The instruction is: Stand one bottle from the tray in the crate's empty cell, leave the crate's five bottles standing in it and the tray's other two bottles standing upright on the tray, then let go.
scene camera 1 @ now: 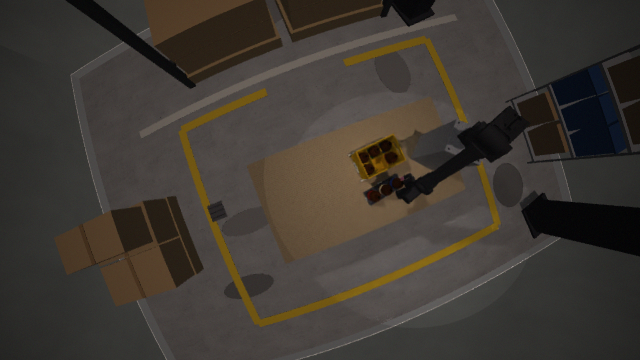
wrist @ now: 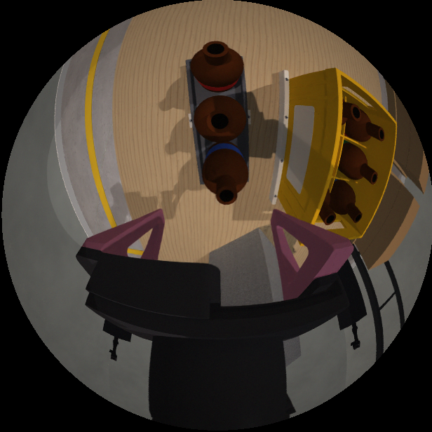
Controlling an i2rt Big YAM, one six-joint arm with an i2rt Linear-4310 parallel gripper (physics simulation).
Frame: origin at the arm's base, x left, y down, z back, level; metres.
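Seen in the pictures: gripper, between the fingertips: [scene camera 1: 404, 186].
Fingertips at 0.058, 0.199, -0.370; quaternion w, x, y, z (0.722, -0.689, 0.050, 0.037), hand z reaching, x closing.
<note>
Pixels of each thing's top centre, then the offset from my fingertips to it, as dx, dy, dz. "spot": a spot on its surface instead. Level surfaces: height alone.
- red-banded bottle, centre of its top: [scene camera 1: 378, 197] -0.016, +0.059, -0.161
- middle bottle, centre of its top: [scene camera 1: 391, 190] -0.010, +0.059, -0.071
- blue-banded bottle, centre of its top: [scene camera 1: 402, 183] -0.007, +0.059, +0.018
- yellow crate, a spot on its surface: [scene camera 1: 368, 174] spot: -0.167, +0.105, -0.130
- wooden board, height of its surface: dy +0.219
A dark tray [scene camera 1: 369, 200] [wrist: 196, 150] holds three upright brown bottles in a row: the red-banded bottle [scene camera 1: 373, 195] [wrist: 216, 65] at the far end, the middle bottle [scene camera 1: 385, 189] [wrist: 220, 118], and the blue-banded bottle [scene camera 1: 396, 183] [wrist: 225, 172] nearest my gripper. The yellow crate [scene camera 1: 368, 175] [wrist: 314, 92] stands beside the tray, with five brown bottles standing in it; its empty cell shows in the scene view, on the tray side between two bottles. In the wrist view the crate's near wall hides that cell. My gripper [scene camera 1: 407, 185] [wrist: 217, 214] is open and empty, above and short of the blue-banded bottle.
The crate's near wall runs close alongside the tray, to the right in the wrist view. A wooden board [scene camera 1: 310, 200] [wrist: 150, 75] lies under both. The grey arm base [scene camera 1: 435, 145] [wrist: 240, 270] stands near the board's end. A shelf with blue bins [scene camera 1: 582, 115] stands farther right.
</note>
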